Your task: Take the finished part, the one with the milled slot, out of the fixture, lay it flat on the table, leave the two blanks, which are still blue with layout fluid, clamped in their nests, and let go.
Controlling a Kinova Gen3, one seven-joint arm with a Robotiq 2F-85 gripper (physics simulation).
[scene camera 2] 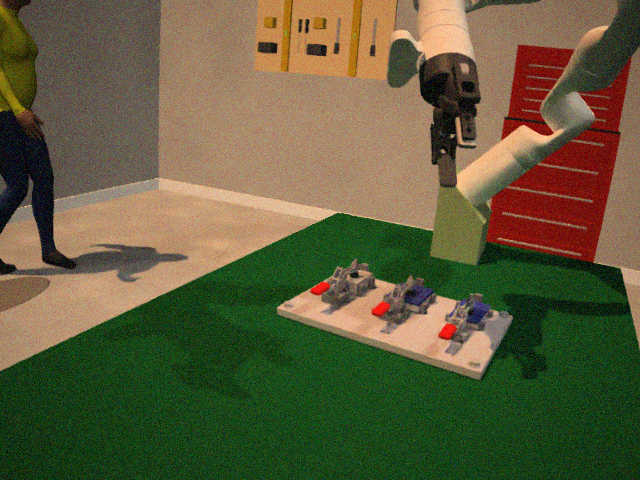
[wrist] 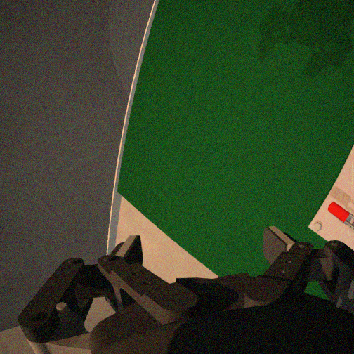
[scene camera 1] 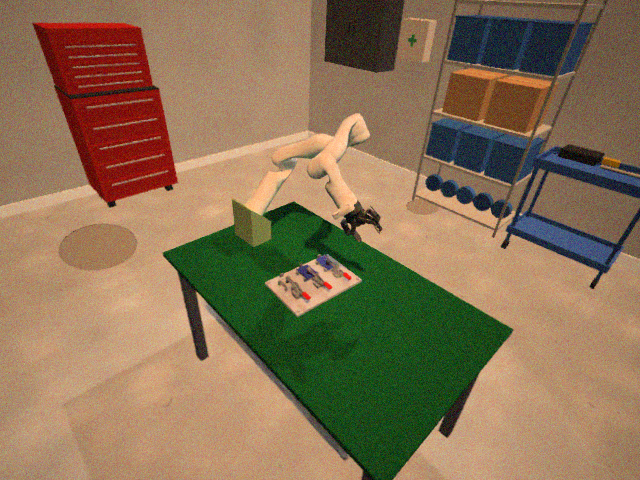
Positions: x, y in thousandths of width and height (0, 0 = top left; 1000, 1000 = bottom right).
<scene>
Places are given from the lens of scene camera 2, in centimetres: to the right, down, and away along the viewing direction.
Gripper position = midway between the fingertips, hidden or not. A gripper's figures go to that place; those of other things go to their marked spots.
gripper (scene camera 2: 715, 349): 16, -9, 62
pale fixture plate (scene camera 2: 651, 703): 15, 15, 82
</scene>
